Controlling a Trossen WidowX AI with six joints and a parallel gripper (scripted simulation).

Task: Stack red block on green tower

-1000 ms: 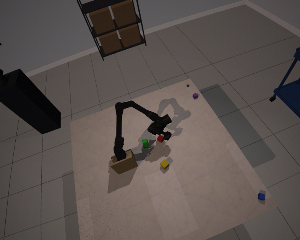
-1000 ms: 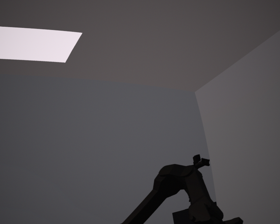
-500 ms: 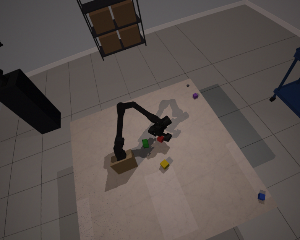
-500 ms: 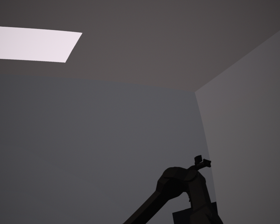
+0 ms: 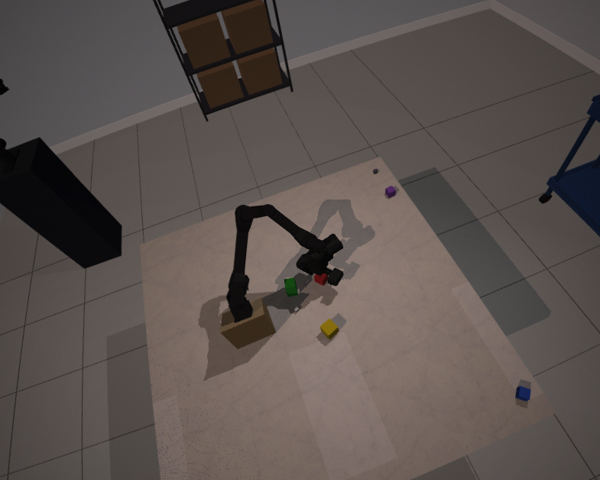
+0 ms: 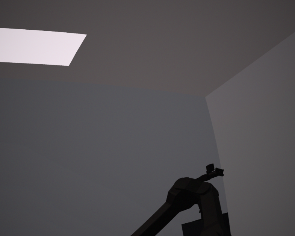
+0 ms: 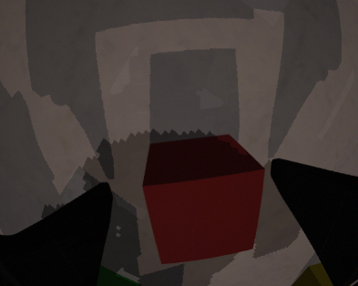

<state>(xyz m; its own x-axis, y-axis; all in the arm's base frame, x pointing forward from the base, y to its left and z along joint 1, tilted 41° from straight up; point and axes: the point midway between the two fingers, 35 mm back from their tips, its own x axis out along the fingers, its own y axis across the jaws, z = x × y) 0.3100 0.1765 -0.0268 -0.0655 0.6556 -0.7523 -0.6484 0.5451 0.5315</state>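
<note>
The red block is 10 mm above my gripper tip. Also, from my gripper tip: purple block 450 mm ahead, 310 mm to the left, 10 mm above; tiny white piece 140 mm behind, 90 mm to the right; yellow block 40 mm behind, 220 mm to the right, 20 mm above.
</note>
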